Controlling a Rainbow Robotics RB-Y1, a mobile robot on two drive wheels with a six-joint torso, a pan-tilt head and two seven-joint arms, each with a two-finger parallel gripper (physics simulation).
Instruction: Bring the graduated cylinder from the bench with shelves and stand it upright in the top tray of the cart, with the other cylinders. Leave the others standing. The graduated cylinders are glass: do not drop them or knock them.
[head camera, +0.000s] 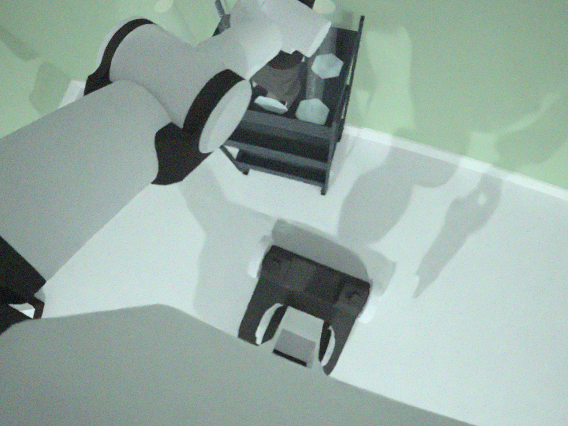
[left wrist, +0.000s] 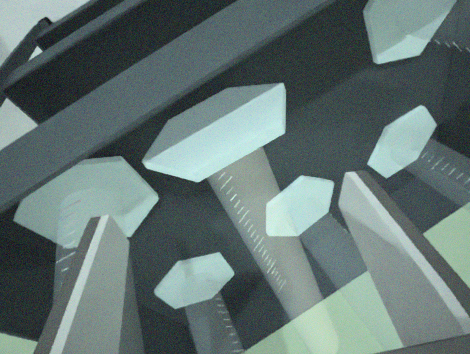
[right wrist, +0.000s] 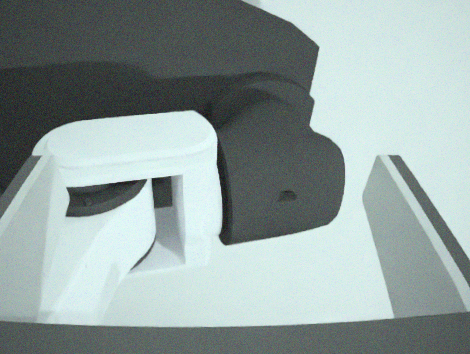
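Where they show: left gripper, fingertip midpoint: (head camera: 271, 94) (left wrist: 231, 208); right gripper, fingertip midpoint: (right wrist: 216, 176); robot's base at its link origin: (head camera: 314, 277).
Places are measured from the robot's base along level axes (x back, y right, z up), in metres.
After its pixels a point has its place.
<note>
The dark cart (head camera: 291, 144) @[y -0.268, x -0.452, z 0.398 m] stands at the top of the head view, by the green wall. Its top tray holds several glass graduated cylinders with pale hexagonal bases (head camera: 312, 111) @[y -0.175, x -0.443, z 0.708 m]. My left arm reaches over the tray and hides most of my left gripper there. In the left wrist view my left gripper (left wrist: 231, 208) @[y -0.271, x -0.420, z 0.776 m] is open and empty, with a finger at each side of the picture. A cylinder with a large base (left wrist: 219, 133) @[y -0.286, x -0.421, z 0.724 m] and a marked tube (left wrist: 262, 239) @[y -0.282, x -0.509, z 0.739 m] lies in line between the fingers, farther off. Other cylinders (left wrist: 193, 279) @[y -0.200, x -0.610, z 0.675 m] stand close around it. My right gripper is open; only one finger (right wrist: 388, 228) @[y 0.256, x 0.353, z 0.575 m] shows.
The cart's tray rim (left wrist: 163, 81) @[y -0.272, x -0.387, z 0.710 m] crosses the left wrist view above the cylinders. Its lower shelves (head camera: 282, 158) @[y -0.277, x -0.385, z 0.406 m] face me. My own dark base (head camera: 308, 296) @[y 0.002, x 0.072, z 0.180 m] is on the pale floor at the lower middle of the head view. The right wrist view shows part of my body (right wrist: 276, 168) @[y 0.062, x 0.442, z 0.325 m].
</note>
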